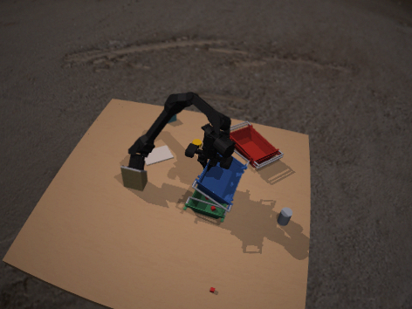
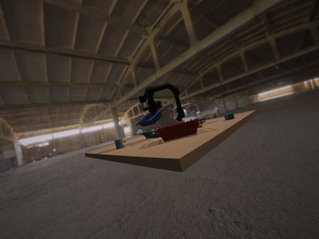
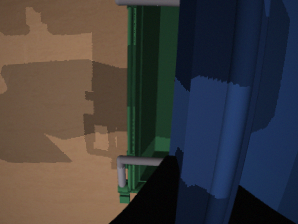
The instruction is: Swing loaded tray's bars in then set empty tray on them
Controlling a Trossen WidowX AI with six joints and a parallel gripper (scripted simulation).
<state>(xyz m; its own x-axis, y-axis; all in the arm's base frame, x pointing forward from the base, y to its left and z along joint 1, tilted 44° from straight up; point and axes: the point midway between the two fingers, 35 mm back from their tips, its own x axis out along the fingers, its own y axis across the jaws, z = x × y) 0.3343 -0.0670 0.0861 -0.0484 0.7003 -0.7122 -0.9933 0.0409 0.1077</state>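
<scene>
Now: gripper tip 7 cm short of the blue tray and 1 cm to the left of it. From my gripper tip the other things lie so: grey cylinder: 38 cm ahead, 4 cm to the right, 15 cm below; then teal block: 34 cm behind, 51 cm to the left, 16 cm below; then white sheet: 30 cm behind, 20 cm to the left, 18 cm below.
</scene>
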